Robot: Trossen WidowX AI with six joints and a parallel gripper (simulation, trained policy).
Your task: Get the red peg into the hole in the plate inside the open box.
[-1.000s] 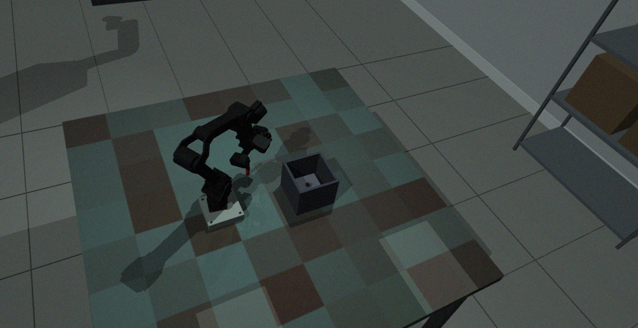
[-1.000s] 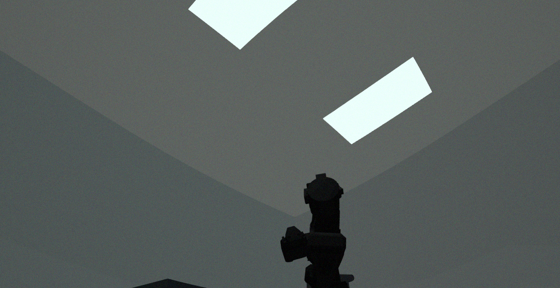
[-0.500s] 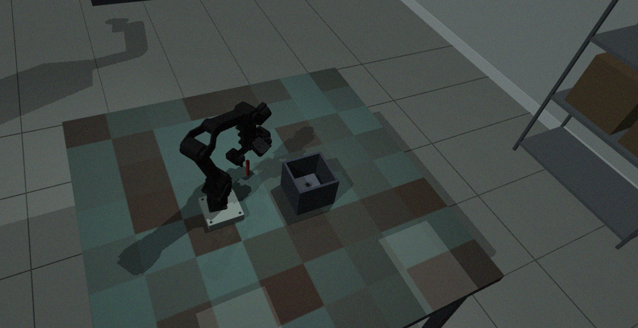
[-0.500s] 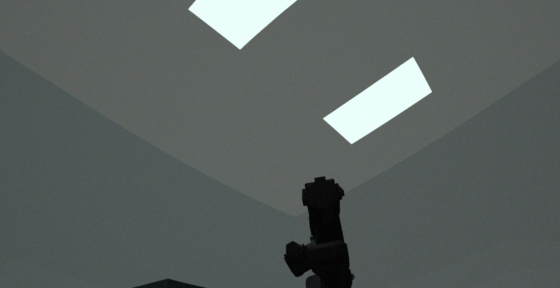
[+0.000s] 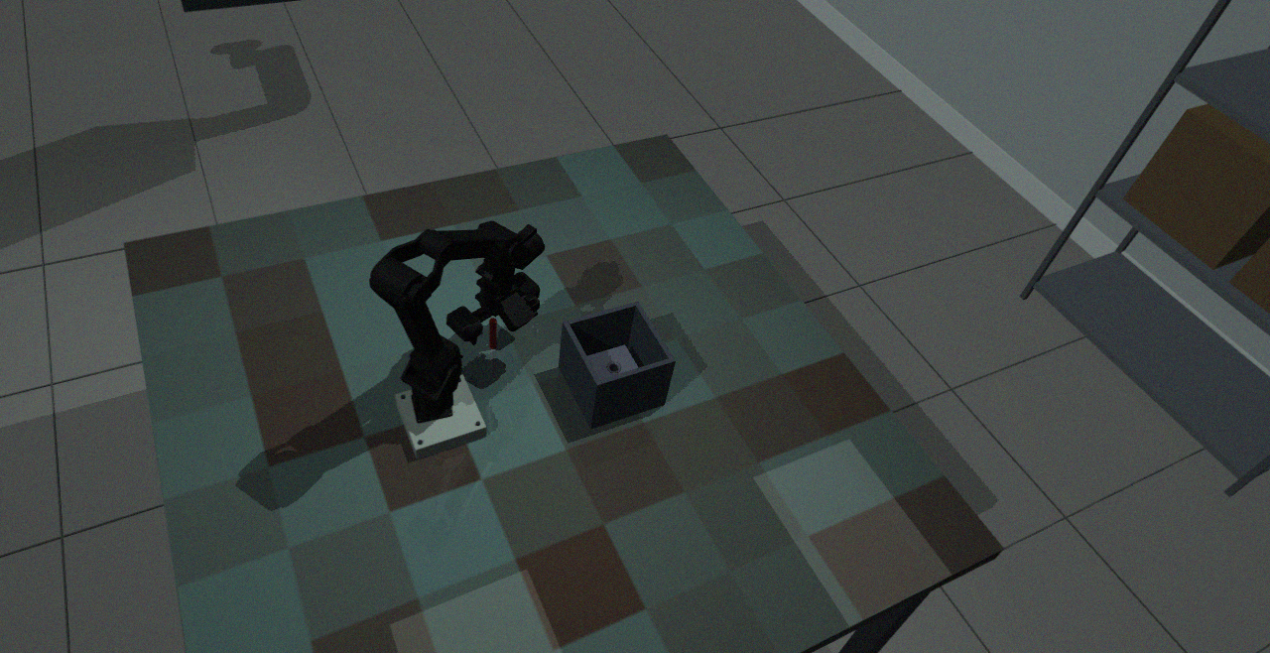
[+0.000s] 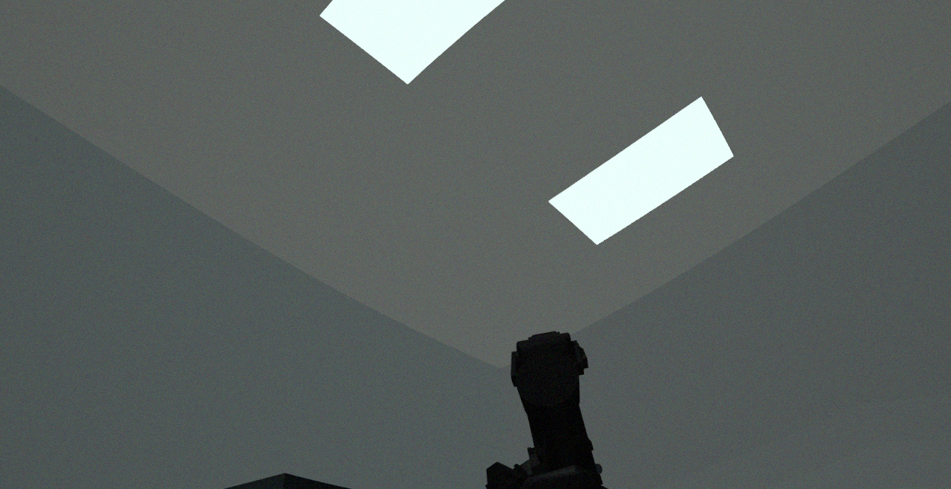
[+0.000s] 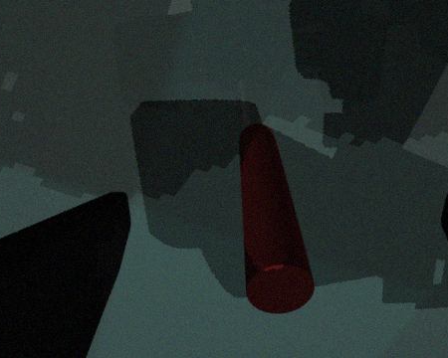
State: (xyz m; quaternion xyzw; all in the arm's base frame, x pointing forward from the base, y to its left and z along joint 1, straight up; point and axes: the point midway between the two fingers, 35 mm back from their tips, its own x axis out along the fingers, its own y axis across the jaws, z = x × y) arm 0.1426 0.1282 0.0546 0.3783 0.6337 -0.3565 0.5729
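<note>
Now: gripper tip 1 cm above the red peg. The rest, counted from my gripper tip: pale plate 21 cm ahead, 15 cm to the right, 1 cm below.
</note>
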